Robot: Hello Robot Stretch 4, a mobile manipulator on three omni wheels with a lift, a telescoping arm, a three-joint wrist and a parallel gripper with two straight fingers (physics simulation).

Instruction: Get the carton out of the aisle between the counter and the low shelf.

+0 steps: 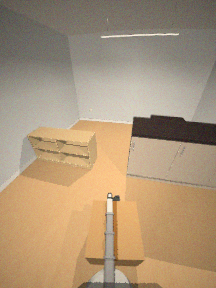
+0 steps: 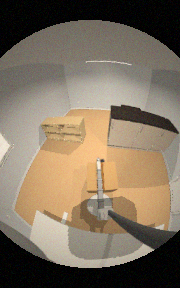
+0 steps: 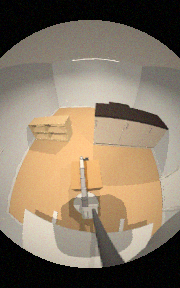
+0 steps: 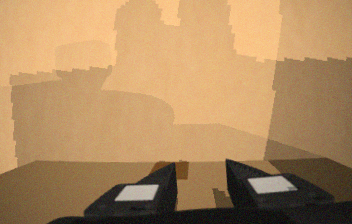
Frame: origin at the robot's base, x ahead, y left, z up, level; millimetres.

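Seen in the pictures: gripper, fingertip midpoint: [image 4: 201,175].
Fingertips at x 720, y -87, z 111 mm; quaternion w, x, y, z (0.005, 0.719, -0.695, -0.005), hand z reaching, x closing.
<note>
A point is followed by its place in that frame.
The carton [image 1: 129,230] {y -175, x 422, z 379 mm} [image 2: 110,176] {y -177, x 426, z 380 mm} [image 3: 94,175] {y -180, x 414, z 379 mm} [image 4: 75,177] {y 65, x 694, z 42 mm} is a light brown box with a darker tape stripe along its top. It stands on the floor directly in front of my base, under my arm, nearer to me than the counter [image 1: 155,155] {y -614, x 1213, z 574 mm} [image 2: 135,132] {y -817, x 1171, z 584 mm} [image 3: 122,130] {y -864, x 1171, z 555 mm} and the low shelf [image 1: 62,133] {y 872, x 1805, z 583 mm} [image 2: 62,120] {y 802, x 1736, z 584 mm} [image 3: 50,120] {y 735, x 1708, z 583 mm}. My gripper [image 1: 113,197] [image 2: 100,160] [image 3: 84,158] [image 4: 201,175] {y -87, x 720, z 111 mm} is open, by the carton's far top edge, its fingers apart with no thing between them. The carton's far side and base are hidden.
The counter, with a dark top and pale doors, stands ahead right; the wooden shelf stands ahead left. The aisle floor [image 1: 111,145] {y -34, x 2296, z -26 mm} runs between them to the back wall. A dark table [image 1: 167,119] {y -907, x 1716, z 890 mm} shows behind the counter. A pale structure [image 2: 45,237] [image 3: 37,232] lies behind my base.
</note>
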